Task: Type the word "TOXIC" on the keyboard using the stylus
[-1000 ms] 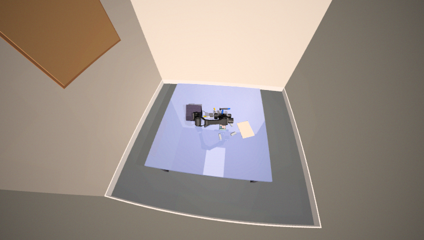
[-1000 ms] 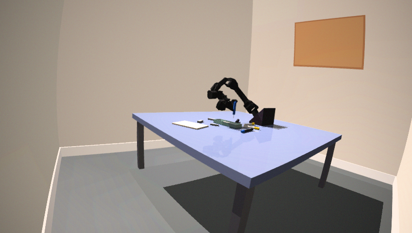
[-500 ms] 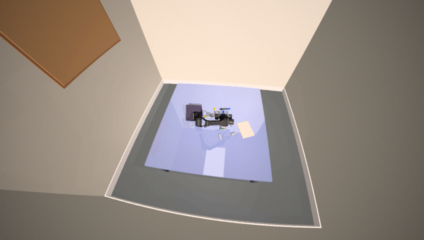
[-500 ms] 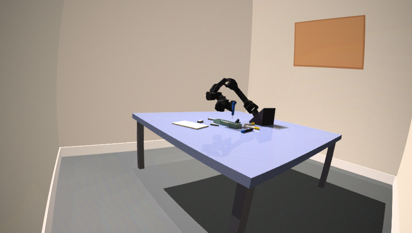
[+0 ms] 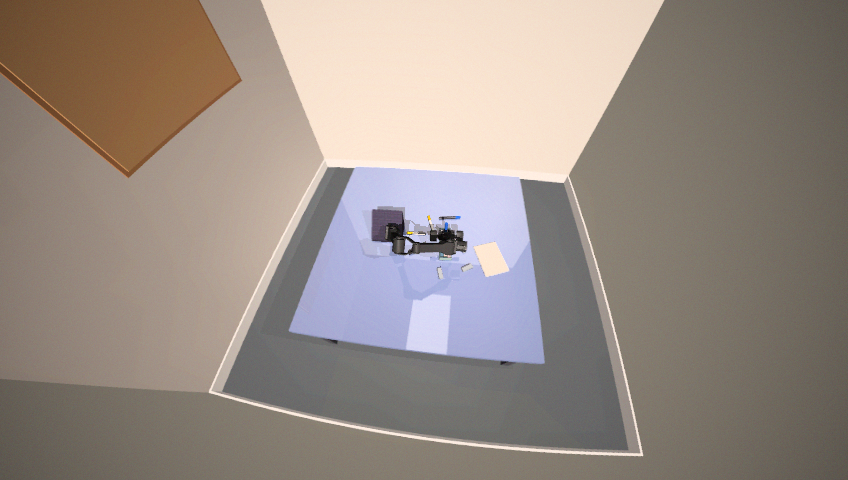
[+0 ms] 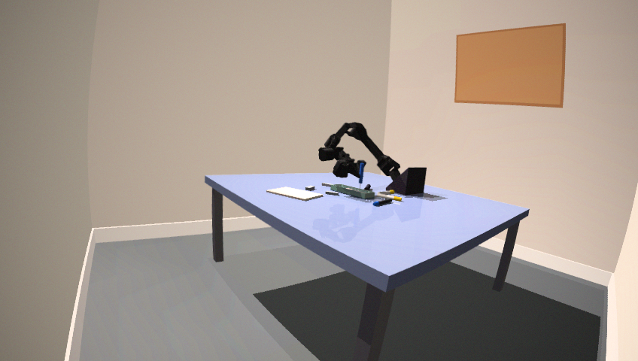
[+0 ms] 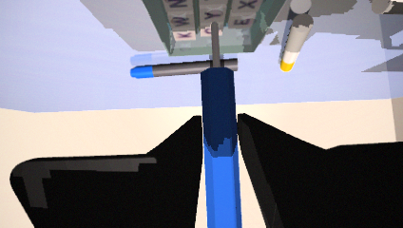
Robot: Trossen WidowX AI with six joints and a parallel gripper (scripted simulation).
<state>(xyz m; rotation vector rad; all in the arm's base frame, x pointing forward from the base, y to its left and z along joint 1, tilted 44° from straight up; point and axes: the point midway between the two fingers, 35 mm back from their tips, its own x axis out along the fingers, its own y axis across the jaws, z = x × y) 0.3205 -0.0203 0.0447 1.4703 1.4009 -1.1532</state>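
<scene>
My gripper tip is 2 cm past the Q key, 9 cm to the left of it and 7 cm above it. From my gripper tip the other things lie so: blue stylus 1 cm below; then cream notepad 26 cm ahead, 15 cm to the right, 8 cm below; then black pen 6 cm ahead, 16 cm to the left, 8 cm below.
</scene>
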